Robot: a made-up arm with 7 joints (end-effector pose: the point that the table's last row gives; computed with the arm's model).
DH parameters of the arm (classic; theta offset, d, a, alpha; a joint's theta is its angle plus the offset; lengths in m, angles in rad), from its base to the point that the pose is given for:
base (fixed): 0 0 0 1.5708
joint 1: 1.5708 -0.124 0 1.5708
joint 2: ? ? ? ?
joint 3: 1.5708 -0.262 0 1.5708
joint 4: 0 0 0 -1.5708
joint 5: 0 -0.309 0 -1.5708
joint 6: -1.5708 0 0 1.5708
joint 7: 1.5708 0 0 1.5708
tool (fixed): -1.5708 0 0 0
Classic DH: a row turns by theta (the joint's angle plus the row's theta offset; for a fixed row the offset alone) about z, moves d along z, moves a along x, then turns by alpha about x.
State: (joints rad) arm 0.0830 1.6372 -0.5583 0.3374 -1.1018 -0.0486 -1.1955
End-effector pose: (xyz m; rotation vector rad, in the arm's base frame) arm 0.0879 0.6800 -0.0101 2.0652 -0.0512 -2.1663
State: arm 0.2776 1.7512 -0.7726 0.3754 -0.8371 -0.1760 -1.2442
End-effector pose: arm 0.0723 0.6788 0.0422 2.2321 -0.2212 -1.9180
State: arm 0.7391 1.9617 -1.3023 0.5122 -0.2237 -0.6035 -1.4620
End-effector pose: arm -0.0157 0.6709 0.0769 2.4619 -0.9366 -1.1802
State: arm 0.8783 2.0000 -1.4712 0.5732 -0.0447 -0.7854 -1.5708
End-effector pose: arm -0.0397 0.6677 0.0546 2.4638 -1.2598 -0.8579
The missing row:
joint 2: 1.5708 0 0 1.5708
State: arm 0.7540 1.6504 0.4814 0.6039 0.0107 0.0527 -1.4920
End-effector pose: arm 0.0298 0.6322 0.1954 -2.2517 0.6821 -1.5438
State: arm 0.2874 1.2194 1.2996 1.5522 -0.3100 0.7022 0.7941
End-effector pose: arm 0.0263 0.4778 0.2031 1.1580 -1.4810 0.3096
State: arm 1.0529 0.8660 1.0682 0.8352 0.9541 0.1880 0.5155
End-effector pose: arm 0.1860 0.6116 0.0211 -0.4490 -2.7959 1.0244
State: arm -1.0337 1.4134 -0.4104 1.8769 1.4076 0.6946 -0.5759
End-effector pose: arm 0.0157 0.2724 -0.3051 0.2311 0.4409 -0.3011
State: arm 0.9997 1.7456 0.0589 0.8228 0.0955 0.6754 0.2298
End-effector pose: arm 0.0421 0.5867 0.2417 1.3722 -1.0156 0.6788
